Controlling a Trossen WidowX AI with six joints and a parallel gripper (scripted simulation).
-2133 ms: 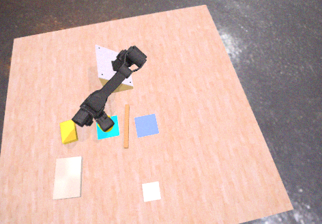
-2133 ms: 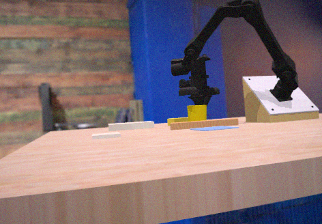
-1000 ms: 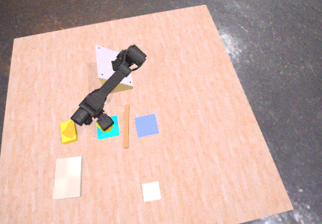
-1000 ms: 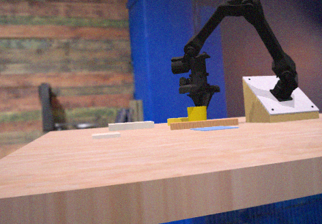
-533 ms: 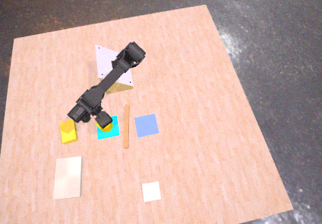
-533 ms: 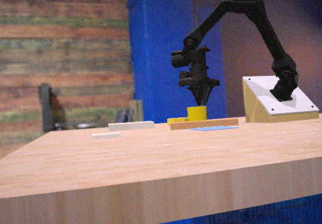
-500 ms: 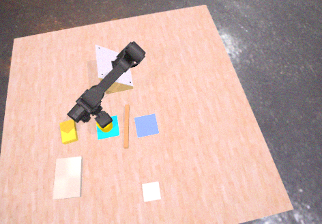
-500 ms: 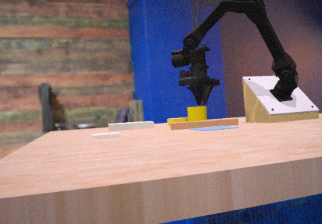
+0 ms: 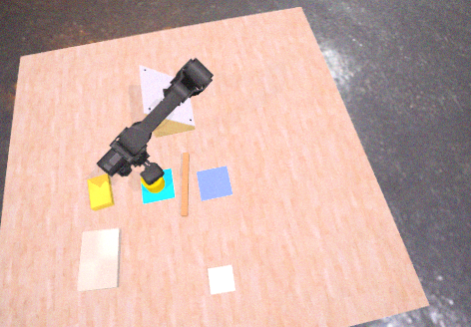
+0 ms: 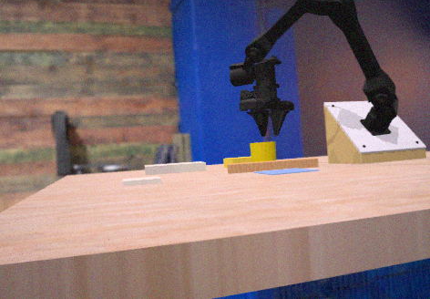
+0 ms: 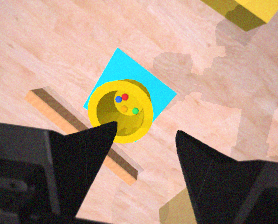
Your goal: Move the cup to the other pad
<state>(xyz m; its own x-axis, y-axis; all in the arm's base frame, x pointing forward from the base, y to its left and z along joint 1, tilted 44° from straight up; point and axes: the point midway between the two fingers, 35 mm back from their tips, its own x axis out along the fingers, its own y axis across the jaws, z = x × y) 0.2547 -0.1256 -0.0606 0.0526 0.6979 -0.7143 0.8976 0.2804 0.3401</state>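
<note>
My gripper tip is now 5 cm above the yellow cup, 2 cm short of it and 1 cm to the right of it. Also, from my gripper tip: cyan pad: 10 cm below, 3 cm ahead, 1 cm to the left; wooden bar: 11 cm to the left, 9 cm below, 5 cm ahead; light blue pad: 21 cm to the left, 10 cm below, 8 cm ahead.
</note>
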